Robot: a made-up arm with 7 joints.
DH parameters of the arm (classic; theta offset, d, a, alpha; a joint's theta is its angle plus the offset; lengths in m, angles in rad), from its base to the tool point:
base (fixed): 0 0.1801 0.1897 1.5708
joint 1: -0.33 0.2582 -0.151 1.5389
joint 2: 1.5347 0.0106 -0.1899 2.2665
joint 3: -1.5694 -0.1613 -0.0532 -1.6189
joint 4: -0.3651 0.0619 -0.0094 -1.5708
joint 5: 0 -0.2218 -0.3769 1.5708
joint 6: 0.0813 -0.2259 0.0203 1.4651
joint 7: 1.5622 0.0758 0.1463 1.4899
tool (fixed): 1.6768 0.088 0 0
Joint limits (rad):
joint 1: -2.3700..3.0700
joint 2: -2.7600..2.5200
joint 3: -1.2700..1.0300
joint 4: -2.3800..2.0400
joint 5: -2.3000..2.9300
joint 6: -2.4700..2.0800
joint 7: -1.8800..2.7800
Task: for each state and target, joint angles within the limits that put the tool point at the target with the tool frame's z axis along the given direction. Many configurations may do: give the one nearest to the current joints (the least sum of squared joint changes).
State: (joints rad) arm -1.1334 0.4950 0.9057 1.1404 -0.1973 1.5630 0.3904
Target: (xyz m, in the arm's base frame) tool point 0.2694 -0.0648 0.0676 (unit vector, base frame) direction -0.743 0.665 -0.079
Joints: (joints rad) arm -1.0923 0.6510 1.0300 1.3229 -0.1888 1.2831 -0.0523
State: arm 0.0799 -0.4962 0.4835 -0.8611 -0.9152 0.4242 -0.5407
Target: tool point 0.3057 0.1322 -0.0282 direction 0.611 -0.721 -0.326
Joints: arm -0.0005 0.2288 0.5575 -1.0861 -1.8235 -0.2823 -0.8219
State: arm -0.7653 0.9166 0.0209 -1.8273 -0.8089 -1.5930 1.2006
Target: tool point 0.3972 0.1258 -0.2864 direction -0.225 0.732 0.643
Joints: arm -0.3016 1.2793 0.0603 -2.0518 -1.1233 -1.1050 1.9223
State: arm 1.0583 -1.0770 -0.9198 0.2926 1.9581 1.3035 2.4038
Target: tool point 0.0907 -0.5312 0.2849 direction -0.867 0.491 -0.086
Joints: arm 1.6938 -0.6442 -0.9306 -0.0653 1.5179 1.2506 1.8317
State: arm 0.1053 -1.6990 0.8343 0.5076 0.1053 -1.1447 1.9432
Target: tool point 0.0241 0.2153 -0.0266 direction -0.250 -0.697 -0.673
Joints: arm -0.3089 -0.9371 0.5038 1.0135 0.8012 -1.4486 2.2271
